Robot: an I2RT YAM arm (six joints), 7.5 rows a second.
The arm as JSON. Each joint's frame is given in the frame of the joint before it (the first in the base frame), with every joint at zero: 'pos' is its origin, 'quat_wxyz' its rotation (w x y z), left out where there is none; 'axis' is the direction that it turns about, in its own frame. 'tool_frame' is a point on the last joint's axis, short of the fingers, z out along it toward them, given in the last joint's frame.
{
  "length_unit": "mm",
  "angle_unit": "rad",
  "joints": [
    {
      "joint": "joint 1",
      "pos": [
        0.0,
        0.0,
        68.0
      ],
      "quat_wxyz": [
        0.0,
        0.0,
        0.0,
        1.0
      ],
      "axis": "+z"
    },
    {
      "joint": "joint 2",
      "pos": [
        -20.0,
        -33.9,
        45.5
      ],
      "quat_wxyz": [
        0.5,
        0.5,
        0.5,
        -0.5
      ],
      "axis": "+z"
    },
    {
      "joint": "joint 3",
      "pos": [
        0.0,
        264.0,
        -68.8
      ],
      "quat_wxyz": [
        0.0,
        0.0,
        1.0,
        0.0
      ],
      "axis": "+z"
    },
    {
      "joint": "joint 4",
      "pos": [
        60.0,
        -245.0,
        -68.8
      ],
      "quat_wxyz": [
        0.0,
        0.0,
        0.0,
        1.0
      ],
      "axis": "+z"
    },
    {
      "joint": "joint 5",
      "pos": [
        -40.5,
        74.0,
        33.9
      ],
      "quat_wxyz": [
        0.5,
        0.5,
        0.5,
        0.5
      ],
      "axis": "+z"
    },
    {
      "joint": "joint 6",
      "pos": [
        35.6,
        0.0,
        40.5
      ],
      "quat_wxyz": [
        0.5,
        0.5,
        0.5,
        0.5
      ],
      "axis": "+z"
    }
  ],
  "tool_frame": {
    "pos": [
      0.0,
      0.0,
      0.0
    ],
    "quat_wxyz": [
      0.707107,
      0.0,
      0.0,
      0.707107
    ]
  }
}
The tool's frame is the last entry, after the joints.
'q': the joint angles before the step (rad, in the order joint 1, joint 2, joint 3, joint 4, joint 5, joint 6). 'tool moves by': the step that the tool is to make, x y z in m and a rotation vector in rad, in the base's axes. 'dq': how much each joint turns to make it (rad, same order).
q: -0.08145, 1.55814, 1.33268, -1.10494, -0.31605, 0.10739
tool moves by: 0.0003, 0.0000, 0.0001, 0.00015, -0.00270, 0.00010
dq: 0.00004, 0.00007, 0.00018, 0.00258, -0.00037, 0.00003
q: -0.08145, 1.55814, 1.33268, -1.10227, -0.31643, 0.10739
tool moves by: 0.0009, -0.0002, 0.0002, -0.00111, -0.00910, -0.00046
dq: -0.00038, -0.00019, -0.00034, 0.00930, 0.00037, -0.00002
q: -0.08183, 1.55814, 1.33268, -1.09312, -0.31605, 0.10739
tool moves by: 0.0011, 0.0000, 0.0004, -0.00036, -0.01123, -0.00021
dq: 0.00025, -0.00034, -0.00001, 0.01109, -0.00042, 0.00062
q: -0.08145, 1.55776, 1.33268, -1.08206, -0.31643, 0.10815
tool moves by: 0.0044, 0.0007, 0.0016, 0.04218, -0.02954, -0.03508
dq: -0.00017, 0.00039, 0.00025, 0.04206, -0.03286, 0.04866
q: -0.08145, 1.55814, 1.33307, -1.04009, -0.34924, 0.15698
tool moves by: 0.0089, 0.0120, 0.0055, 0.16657, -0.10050, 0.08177
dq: 0.02197, 0.00122, -0.00038, 0.09191, -0.18318, 0.00364
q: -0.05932, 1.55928, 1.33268, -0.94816, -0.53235, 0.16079
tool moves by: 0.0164, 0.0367, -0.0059, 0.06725, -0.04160, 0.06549
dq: 0.11144, 0.04084, 0.00018, 0.12538, -0.04156, 0.08245
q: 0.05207, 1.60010, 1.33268, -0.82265, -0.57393, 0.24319
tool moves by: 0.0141, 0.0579, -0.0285, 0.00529, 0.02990, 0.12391
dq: 0.16412, 0.10347, 0.00022, 0.09987, 0.01033, 0.04739
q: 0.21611, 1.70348, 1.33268, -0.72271, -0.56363, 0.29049
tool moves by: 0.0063, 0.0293, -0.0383, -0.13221, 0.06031, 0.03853
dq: 0.08465, 0.10908, 0.00056, 0.01353, 0.12130, -0.00576
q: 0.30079, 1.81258, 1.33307, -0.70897, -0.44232, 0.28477
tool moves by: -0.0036, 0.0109, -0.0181, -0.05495, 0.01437, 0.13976
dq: 0.03199, 0.04768, -0.00007, -0.03812, 0.00913, -0.12977
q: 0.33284, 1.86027, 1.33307, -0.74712, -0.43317, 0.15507
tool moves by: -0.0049, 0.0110, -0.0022, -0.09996, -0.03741, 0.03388
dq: 0.04201, 0.00163, -0.00037, -0.00676, 0.10454, -0.02475
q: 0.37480, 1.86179, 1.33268, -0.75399, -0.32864, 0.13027
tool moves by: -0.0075, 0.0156, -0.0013, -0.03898, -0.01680, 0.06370
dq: 0.05040, 0.00216, 0.00000, -0.00546, 0.03702, -0.02589
